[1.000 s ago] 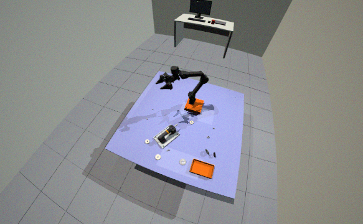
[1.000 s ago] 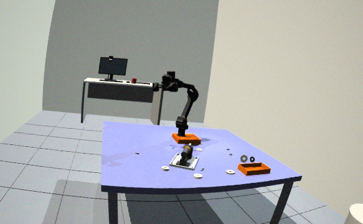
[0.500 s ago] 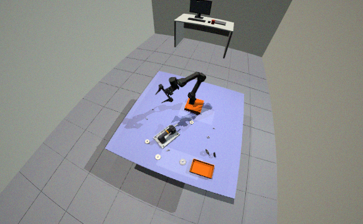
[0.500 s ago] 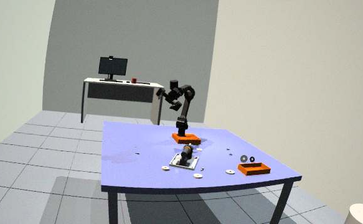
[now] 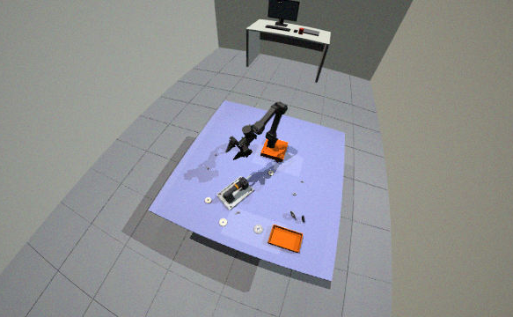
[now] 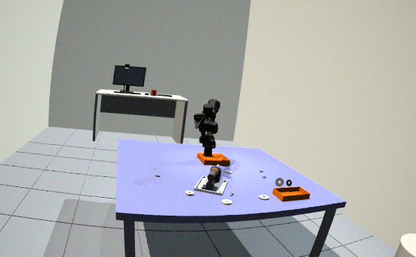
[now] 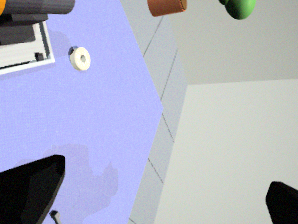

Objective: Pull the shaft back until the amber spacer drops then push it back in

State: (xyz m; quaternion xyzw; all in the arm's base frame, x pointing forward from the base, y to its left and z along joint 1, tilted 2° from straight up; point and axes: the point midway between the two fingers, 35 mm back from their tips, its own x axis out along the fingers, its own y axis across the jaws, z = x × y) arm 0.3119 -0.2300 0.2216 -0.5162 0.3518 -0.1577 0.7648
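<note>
My gripper tip is now 170 mm above the thin grey shaft, 90 mm to the right of it and 90 mm short of it. The rest, counted from my gripper tip: orange tray: 440 mm to the left, 400 mm ahead, 240 mm below.
</note>
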